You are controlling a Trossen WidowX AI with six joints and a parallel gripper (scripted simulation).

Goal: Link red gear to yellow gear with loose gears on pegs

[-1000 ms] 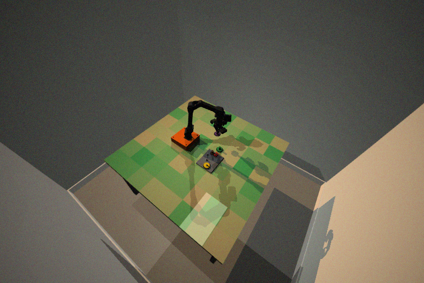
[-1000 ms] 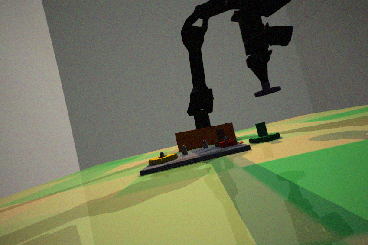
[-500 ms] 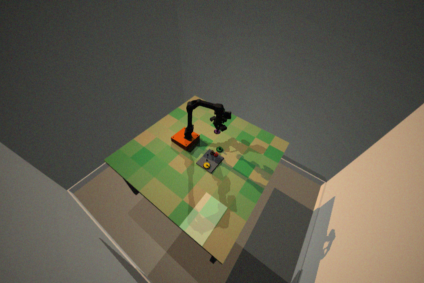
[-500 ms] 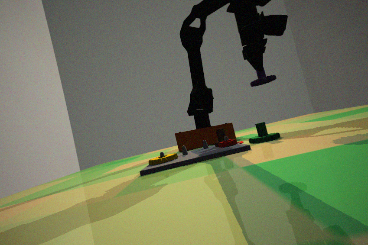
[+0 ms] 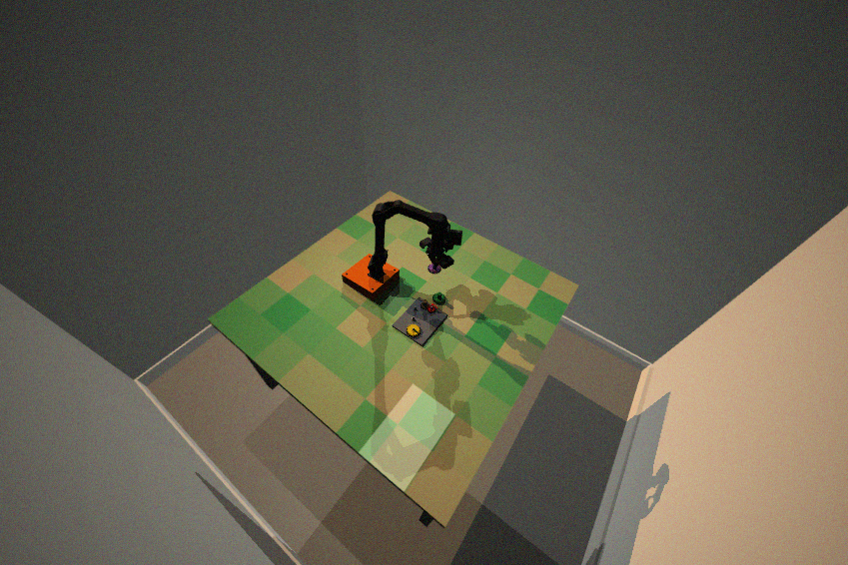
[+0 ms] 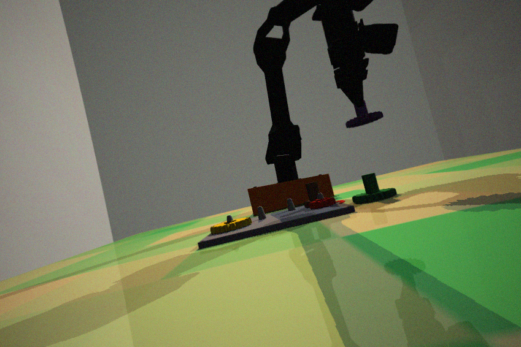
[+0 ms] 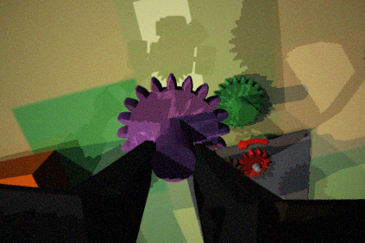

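My gripper tip is 4 cm short of the brown gear, 13 cm to the left of it and 14 cm above it. Also, from my gripper tip: red arrow 8 cm ahead, 10 cm to the right, 15 cm below; then purple gear 1 cm below; then green gear 7 cm ahead, 4 cm to the right, 15 cm below.
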